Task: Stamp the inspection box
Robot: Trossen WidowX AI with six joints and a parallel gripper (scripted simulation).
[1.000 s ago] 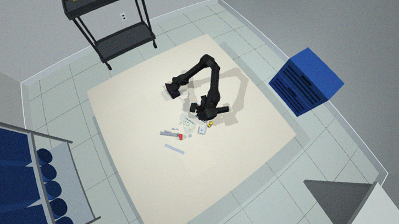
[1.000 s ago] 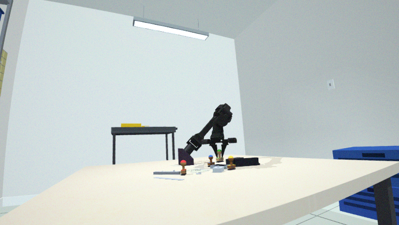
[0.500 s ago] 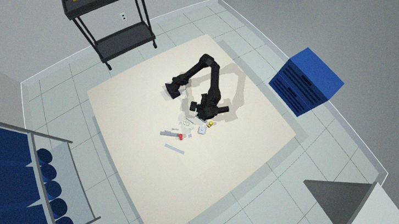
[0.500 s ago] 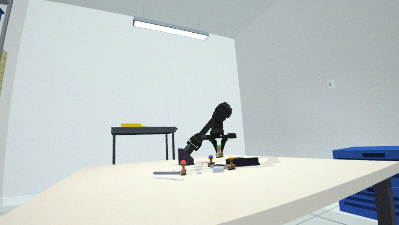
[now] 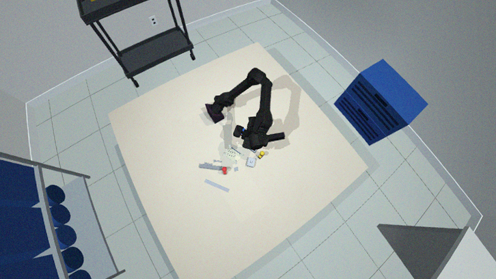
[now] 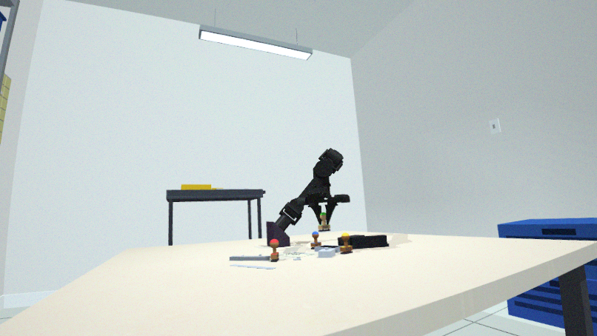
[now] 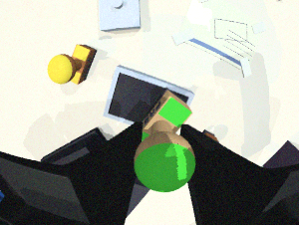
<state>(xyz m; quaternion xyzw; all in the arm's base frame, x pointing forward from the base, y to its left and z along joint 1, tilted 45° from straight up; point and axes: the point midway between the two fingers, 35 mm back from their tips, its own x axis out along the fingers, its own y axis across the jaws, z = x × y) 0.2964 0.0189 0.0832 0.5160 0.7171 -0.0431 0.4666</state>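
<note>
Right now my gripper tip is 11 cm to the left of the white card, 10 cm above it and 1 cm past it. Round my gripper tip: blue-knobbed stamp (10 cm behind, 7 cm below, 1 cm to the left); then ink pad (9 cm below, 2 cm to the left); then yellow-knobbed stamp (9 cm ahead, 7 cm below, 3 cm to the left).
</note>
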